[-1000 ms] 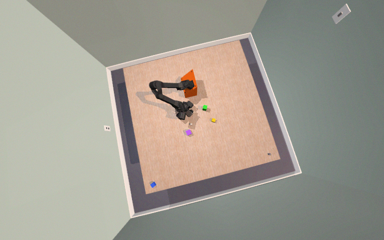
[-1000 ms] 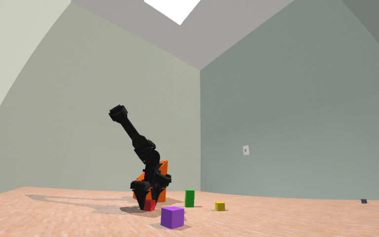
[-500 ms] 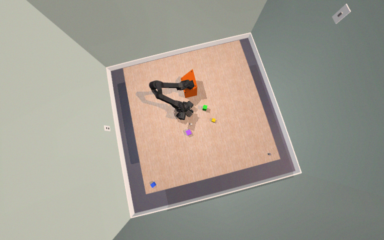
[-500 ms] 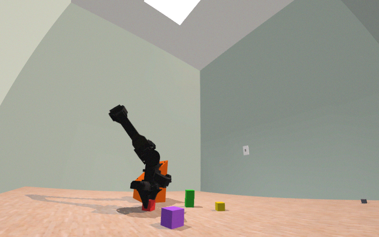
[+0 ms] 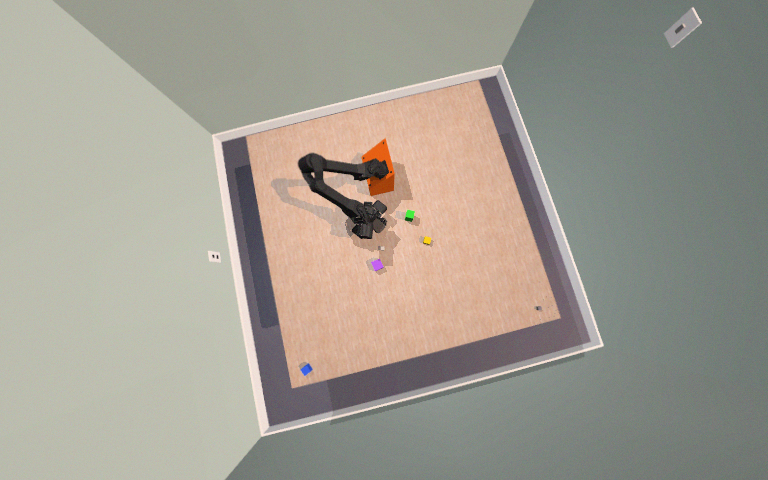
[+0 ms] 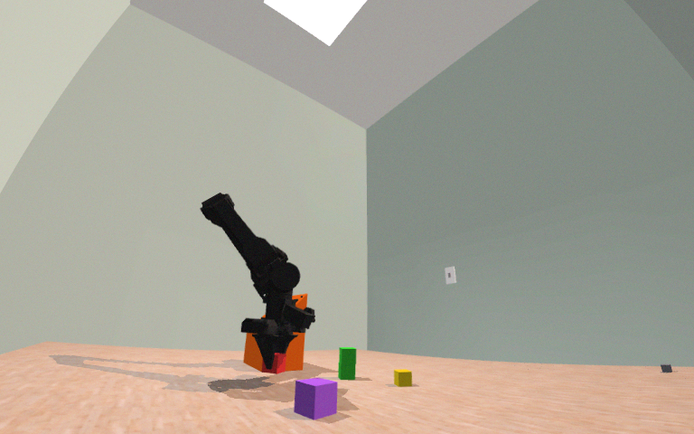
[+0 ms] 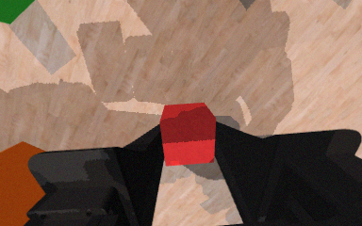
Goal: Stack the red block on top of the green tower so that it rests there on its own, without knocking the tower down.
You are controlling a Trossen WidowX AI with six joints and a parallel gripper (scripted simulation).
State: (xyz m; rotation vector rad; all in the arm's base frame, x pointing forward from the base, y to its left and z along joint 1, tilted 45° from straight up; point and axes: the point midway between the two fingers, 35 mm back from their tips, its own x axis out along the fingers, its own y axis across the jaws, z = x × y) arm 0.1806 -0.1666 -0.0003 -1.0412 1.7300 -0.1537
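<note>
Right now my gripper tip is 130 mm short of the white cube, 20 mm to the right of it and 30 mm above it. From my gripper tip the other things lie so: purple cube (200 mm ahead, 30 mm to the right, 10 mm below); yellow cube (160 mm ahead, 240 mm to the left, 20 mm below); blue cube (570 mm ahead, 470 mm to the right, 20 mm below).
</note>
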